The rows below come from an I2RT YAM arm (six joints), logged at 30 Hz.
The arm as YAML. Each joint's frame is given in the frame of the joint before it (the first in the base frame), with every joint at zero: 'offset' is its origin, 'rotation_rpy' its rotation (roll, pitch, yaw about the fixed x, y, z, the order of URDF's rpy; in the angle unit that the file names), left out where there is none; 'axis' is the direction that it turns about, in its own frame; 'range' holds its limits. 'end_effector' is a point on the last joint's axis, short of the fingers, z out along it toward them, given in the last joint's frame.
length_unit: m
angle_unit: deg
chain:
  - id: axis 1
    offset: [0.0, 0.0, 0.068]
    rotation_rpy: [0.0, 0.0, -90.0]
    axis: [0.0, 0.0, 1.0]
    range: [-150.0, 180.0]
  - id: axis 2
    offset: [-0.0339, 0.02, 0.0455]
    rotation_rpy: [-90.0, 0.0, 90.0]
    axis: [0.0, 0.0, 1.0]
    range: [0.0, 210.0]
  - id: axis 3
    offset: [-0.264, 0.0, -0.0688]
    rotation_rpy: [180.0, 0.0, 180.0]
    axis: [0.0, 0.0, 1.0]
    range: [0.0, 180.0]
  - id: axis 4
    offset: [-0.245, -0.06, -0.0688]
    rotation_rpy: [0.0, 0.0, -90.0]
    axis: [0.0, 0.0, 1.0]
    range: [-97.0, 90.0]
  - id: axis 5
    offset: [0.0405, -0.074, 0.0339]
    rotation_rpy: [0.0, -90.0, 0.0]
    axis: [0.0, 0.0, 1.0]
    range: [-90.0, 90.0]
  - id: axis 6
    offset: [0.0, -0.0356, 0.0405]
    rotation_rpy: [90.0, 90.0, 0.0]
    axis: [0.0, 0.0, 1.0]
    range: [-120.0, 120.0]
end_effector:
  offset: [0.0, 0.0, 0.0]
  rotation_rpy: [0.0, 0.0, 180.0]
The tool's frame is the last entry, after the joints.
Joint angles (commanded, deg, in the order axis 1, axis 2, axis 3, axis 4, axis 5, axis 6), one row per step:
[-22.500, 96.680, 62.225, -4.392, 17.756, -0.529]
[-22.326, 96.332, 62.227, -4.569, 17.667, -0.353]
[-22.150, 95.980, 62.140, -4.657, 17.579, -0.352]
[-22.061, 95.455, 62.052, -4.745, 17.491, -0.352]
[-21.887, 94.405, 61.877, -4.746, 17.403, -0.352]
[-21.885, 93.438, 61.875, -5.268, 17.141, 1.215]
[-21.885, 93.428, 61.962, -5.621, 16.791, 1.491]
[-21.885, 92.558, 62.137, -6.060, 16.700, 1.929]
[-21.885, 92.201, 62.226, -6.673, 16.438, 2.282]
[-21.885, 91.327, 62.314, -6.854, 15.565, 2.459]
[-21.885, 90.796, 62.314, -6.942, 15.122, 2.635]
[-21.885, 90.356, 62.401, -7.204, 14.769, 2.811]
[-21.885, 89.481, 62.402, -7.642, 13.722, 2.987]
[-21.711, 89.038, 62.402, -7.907, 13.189, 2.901]
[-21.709, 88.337, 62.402, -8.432, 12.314, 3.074]
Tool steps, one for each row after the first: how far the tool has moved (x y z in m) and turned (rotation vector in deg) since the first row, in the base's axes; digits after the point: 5 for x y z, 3 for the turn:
[-0.00029, 0.00139, 0.00187, 0.086, -0.281, 0.138]
[-0.00073, 0.00285, 0.00339, 0.071, -0.465, 0.383]
[-0.00171, 0.00393, 0.00594, -0.011, -0.809, 0.541]
[-0.00360, 0.00594, 0.01129, -0.290, -1.638, 0.787]
[-0.00592, 0.00706, 0.01627, 0.607, -2.990, 0.080]
[-0.00599, 0.00731, 0.01625, 1.067, -2.983, 0.189]
[-0.00777, 0.00808, 0.02176, 1.150, -3.810, 0.016]
[-0.00886, 0.00869, 0.02343, 1.572, -3.908, 0.012]
[-0.01042, 0.00988, 0.02873, 1.889, -4.913, 0.619]
[-0.01152, 0.01061, 0.03168, 2.082, -5.512, 0.882]
[-0.01247, 0.01122, 0.03432, 2.291, -5.926, 1.069]
[-0.01456, 0.01274, 0.03865, 2.830, -6.638, 1.818]
[-0.01527, 0.01452, 0.04075, 3.023, -6.858, 2.473]
[-0.01718, 0.01586, 0.04390, 3.561, -7.286, 3.082]

